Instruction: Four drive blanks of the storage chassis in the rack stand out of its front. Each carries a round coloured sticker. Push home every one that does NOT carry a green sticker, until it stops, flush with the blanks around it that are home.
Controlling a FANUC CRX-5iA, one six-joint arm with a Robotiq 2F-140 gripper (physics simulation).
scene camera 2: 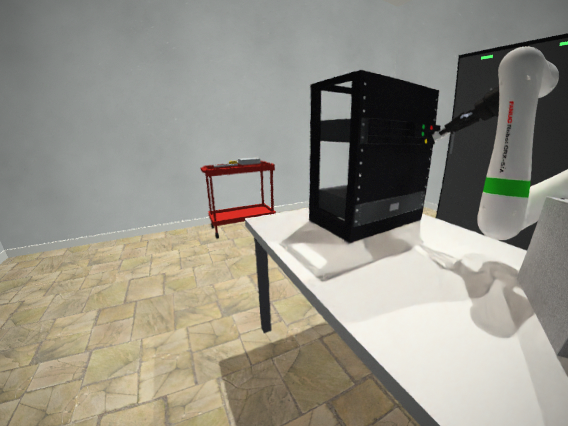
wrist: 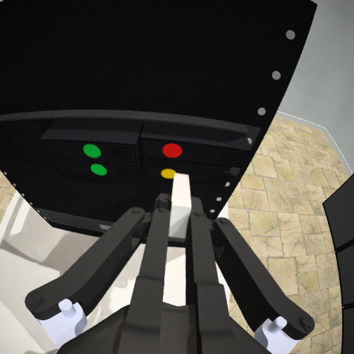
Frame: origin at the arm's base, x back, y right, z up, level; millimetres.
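Seen in the pictures: gripper, fingertip midpoint: [scene camera 2: 434,138].
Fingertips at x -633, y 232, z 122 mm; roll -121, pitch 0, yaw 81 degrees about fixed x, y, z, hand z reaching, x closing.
A point is followed by its place in that frame.
The black rack [scene camera 2: 356,165] @(z 16, x -737, y -162 mm) [wrist: 280,52] holds the storage chassis [scene camera 2: 390,131] @(z 138, x -700, y -17 mm) high up. In the wrist view, the red-stickered blank [wrist: 172,150] [scene camera 2: 431,128] @(z 161, x -645, y 222 mm) stands out at upper right. The yellow-stickered blank [wrist: 168,173] [scene camera 2: 426,141] @(z 105, x -660, y 222 mm) below it sits further back; whether it is flush is unclear. The upper green-stickered blank [wrist: 92,150] [scene camera 2: 423,126] @(z 165, x -645, y 140 mm) and lower green-stickered blank [wrist: 98,169] [scene camera 2: 423,134] @(z 133, x -643, y 143 mm) stand out at left. My gripper [scene camera 2: 436,136] @(z 122, x -633, y 232 mm) [wrist: 179,186] is shut and empty. Its pale tip is before the yellow-stickered blank, overlapping the sticker's right edge in the wrist view; contact is unclear.
The rack stands on a white table [scene camera 2: 380,320] @(z -294, x -422, y -415 mm). A red cart [scene camera 2: 239,170] stands behind the table by the wall. A dark cabinet [scene camera 2: 457,165] stands behind the arm, and a grey block [scene camera 2: 547,270] @(z -180, x -158, y -50 mm) is at the right edge.
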